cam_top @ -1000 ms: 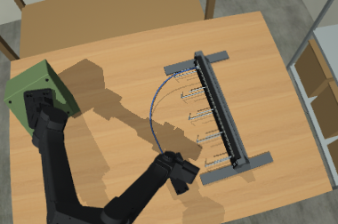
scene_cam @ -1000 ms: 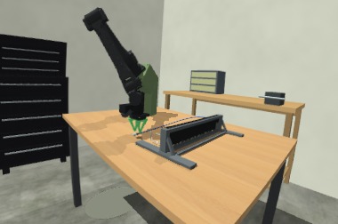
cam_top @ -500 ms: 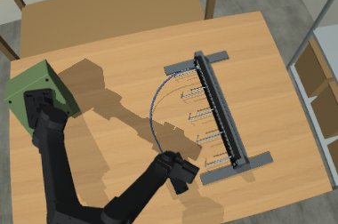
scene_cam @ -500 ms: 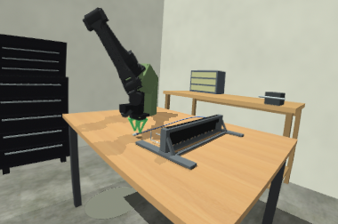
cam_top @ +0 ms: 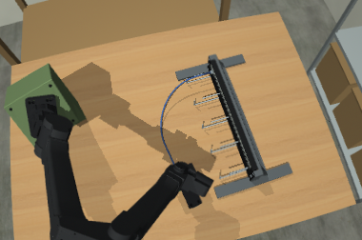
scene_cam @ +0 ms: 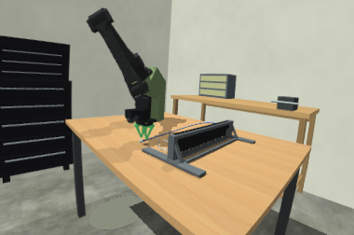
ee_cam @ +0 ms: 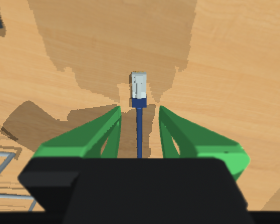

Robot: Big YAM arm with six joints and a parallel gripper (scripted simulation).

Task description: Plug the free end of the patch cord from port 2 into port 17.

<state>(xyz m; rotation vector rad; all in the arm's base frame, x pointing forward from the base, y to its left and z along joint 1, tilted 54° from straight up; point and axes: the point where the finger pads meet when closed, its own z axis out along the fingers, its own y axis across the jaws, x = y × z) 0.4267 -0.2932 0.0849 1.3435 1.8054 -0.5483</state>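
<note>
Right now my hand is 20 mm to the left of the plug and 20 mm above it.
</note>
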